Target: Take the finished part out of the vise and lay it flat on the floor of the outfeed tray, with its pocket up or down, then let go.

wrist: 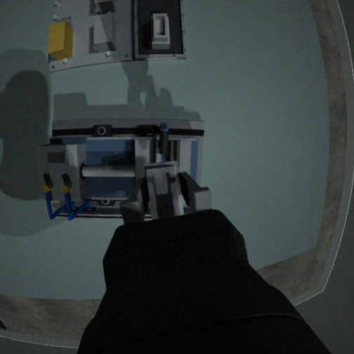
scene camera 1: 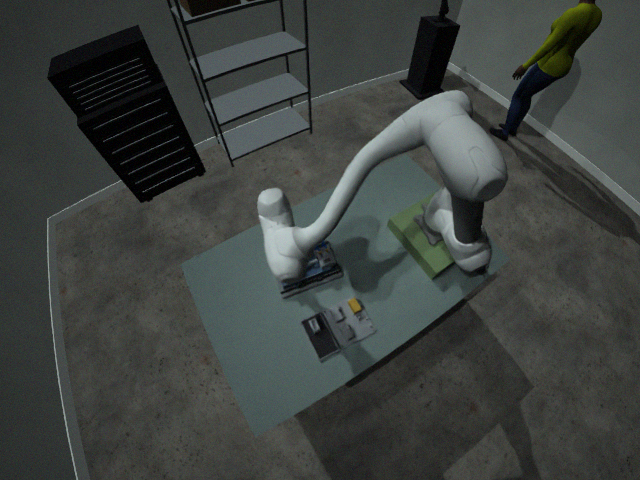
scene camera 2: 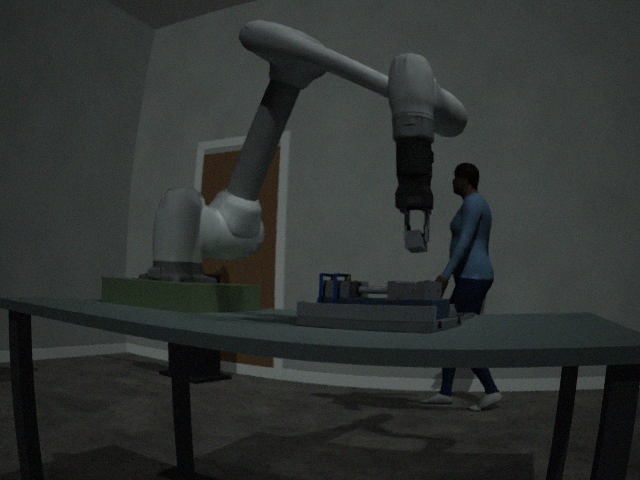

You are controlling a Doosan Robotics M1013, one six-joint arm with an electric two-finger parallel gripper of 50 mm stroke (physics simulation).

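Frame: origin at the arm's base, x ahead, y left, z up, level; centimetres.
Seen in the pictures: gripper, fingertip midpoint: (scene camera 2: 416,242); arm's base, link origin: (scene camera 1: 435,225) (scene camera 2: 176,281).
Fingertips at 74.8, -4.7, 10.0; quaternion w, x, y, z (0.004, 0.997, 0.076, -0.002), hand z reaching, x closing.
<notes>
Pixels of each thing's top centre, then the offset from my fingertips to it, as dx, dy, dz.
- finished part, top centre: (scene camera 2: 416,230) +0.1, -0.6, +2.2
- vise, top centre: (scene camera 2: 384,279) (scene camera 1: 305,261) -6.8, -1.0, -7.7
- light grey part, top centre: (scene camera 2: 448,304) (scene camera 1: 314,324) -0.7, +25.7, -13.6
- grey plate, top centre: (scene camera 1: 349,320) -15.4, +29.1, -16.8
- yellow block, top centre: (scene camera 1: 354,304) -20.1, +24.3, -13.3
My gripper (scene camera 2: 416,237) (wrist: 163,185) is shut on the finished part (scene camera 2: 415,242) (wrist: 160,173), a light grey block, and holds it above the vise. The vise (scene camera 1: 325,258) (scene camera 2: 413,290) (wrist: 107,171) lies below with a visible gap under the part in scene camera 2; its blue bed and screw show in the wrist view. The gripper and held part are hidden by the arm in scene camera 1. The outfeed tray (scene camera 1: 325,346) (wrist: 184,50) is a dark, low-rimmed tray. Another light grey part (scene camera 1: 314,324) (wrist: 160,32) lies in it, pocket up.
A grey plate (scene camera 1: 364,332) (wrist: 122,52) adjoins the tray, bearing grey blocks and a yellow block (scene camera 1: 354,305) (wrist: 60,41). Blue bent tubes (wrist: 49,205) stand at the vise's end. A person in blue (scene camera 2: 473,232) is beyond the table; another in yellow-green (scene camera 1: 571,38) is near the wall.
</notes>
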